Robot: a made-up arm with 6 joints.
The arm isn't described. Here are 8 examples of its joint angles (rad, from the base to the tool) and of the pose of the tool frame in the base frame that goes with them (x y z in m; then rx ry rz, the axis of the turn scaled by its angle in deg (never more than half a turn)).
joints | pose
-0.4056 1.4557 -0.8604 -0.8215 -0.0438 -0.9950 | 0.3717 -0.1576 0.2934 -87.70 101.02 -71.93
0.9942 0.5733 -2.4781 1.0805 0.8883 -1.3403 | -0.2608 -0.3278 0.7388 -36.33 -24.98 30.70
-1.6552 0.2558 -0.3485 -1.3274 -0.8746 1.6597 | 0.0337 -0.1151 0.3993 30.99 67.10 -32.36
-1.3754 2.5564 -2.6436 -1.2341 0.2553 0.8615 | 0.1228 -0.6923 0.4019 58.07 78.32 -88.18
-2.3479 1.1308 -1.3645 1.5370 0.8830 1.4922 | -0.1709 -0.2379 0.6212 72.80 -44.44 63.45
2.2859 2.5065 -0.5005 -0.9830 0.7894 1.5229 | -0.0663 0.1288 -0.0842 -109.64 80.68 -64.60
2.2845 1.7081 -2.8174 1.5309 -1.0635 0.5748 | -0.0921 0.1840 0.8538 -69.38 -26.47 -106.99
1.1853 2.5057 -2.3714 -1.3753 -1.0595 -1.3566 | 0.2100 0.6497 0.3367 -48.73 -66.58 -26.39
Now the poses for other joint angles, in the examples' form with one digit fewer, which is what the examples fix.
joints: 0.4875 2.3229 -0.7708 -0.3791 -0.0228 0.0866
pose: 0.284 0.151 -0.069 -65.7 159.8 1.8
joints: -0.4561 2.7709 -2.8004 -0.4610 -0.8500 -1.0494
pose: 0.644 -0.294 0.356 -37.5 28.5 -92.8
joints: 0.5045 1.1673 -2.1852 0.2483 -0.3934 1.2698
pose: 0.057 0.025 0.874 8.3 1.9 114.4
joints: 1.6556 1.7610 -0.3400 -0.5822 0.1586 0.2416
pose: -0.014 0.226 0.042 -144.3 94.1 -0.4
